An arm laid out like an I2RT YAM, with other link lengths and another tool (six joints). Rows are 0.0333 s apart.
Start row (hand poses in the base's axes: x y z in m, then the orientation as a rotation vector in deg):
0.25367 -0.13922 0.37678 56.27 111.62 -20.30
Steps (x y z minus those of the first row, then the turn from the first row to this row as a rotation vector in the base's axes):
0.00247 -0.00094 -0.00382 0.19 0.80 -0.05
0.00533 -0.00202 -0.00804 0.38 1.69 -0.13
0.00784 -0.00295 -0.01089 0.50 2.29 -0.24
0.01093 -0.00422 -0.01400 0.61 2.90 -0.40
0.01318 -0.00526 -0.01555 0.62 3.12 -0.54
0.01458 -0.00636 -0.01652 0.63 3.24 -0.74
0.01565 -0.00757 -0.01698 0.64 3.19 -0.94
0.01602 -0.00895 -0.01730 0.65 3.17 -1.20
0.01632 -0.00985 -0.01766 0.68 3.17 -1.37
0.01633 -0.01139 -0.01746 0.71 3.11 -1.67
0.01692 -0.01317 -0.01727 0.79 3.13 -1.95
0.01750 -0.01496 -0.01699 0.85 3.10 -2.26
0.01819 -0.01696 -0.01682 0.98 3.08 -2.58
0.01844 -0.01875 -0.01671 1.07 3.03 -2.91
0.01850 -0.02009 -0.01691 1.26 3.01 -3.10
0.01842 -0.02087 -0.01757 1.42 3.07 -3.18
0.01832 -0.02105 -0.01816 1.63 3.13 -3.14
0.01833 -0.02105 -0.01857 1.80 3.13 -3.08
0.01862 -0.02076 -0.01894 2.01 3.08 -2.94
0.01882 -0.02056 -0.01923 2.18 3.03 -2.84
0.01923 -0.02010 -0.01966 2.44 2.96 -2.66
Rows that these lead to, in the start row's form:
0.25614 -0.14016 0.37296 56.44 112.39 -20.59
0.25900 -0.14124 0.36874 56.64 113.22 -20.95
0.26151 -0.14217 0.36589 56.82 113.76 -21.24
0.26460 -0.14344 0.36278 57.05 114.27 -21.57
0.26685 -0.14448 0.36123 57.20 114.42 -21.76
0.26825 -0.14558 0.36026 57.40 114.44 -21.93
0.26932 -0.14679 0.35980 57.61 114.31 -22.01
0.26969 -0.14817 0.35948 57.89 114.18 -22.14
0.26999 -0.14907 0.35912 58.08 114.12 -22.21
0.27000 -0.15061 0.35932 58.40 113.94 -22.32
0.27059 -0.15239 0.35951 58.74 113.86 -22.41
0.27117 -0.15418 0.35979 59.09 113.72 -22.51
0.27186 -0.15618 0.35996 59.50 113.60 -22.56
0.27211 -0.15797 0.36007 59.89 113.44 -22.64
0.27217 -0.15931 0.35987 60.21 113.41 -22.55
0.27209 -0.16009 0.35921 60.39 113.48 -22.48
0.27199 -0.16027 0.35862 60.49 113.62 -22.29
0.27200 -0.16027 0.35821 60.54 113.71 -22.10
0.27229 -0.15998 0.35784 60.54 113.80 -21.79
0.27249 -0.15978 0.35755 60.55 113.86 -21.54
0.27290 -0.15932 0.35712 60.53 113.97 -21.15

